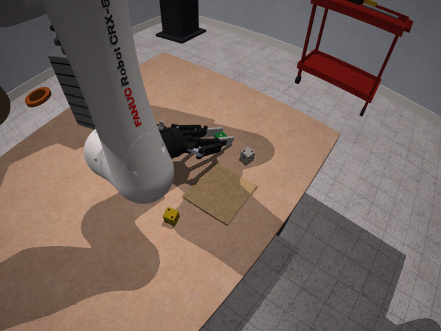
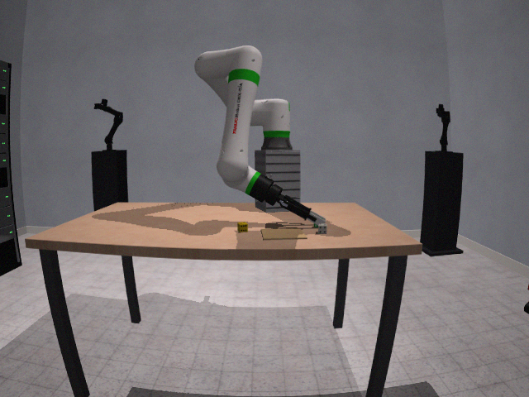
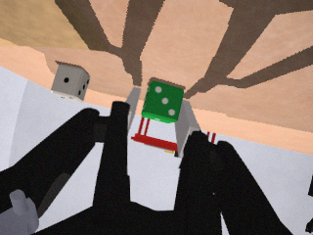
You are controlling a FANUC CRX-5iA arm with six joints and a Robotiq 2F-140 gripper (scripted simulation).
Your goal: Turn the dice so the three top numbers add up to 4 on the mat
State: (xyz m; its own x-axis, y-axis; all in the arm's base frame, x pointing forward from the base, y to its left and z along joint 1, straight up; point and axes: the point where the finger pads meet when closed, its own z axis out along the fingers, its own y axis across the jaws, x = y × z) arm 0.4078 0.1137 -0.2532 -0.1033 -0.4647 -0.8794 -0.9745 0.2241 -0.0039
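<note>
Now: the green die 10 mm to the left of my hand and 10 mm below it. Also, from my hand: white die: 100 mm ahead, 10 mm below; then yellow die: 270 mm to the right, 50 mm ahead, 10 mm below; then tan mat: 140 mm to the right, 100 mm ahead, 30 mm below.
</note>
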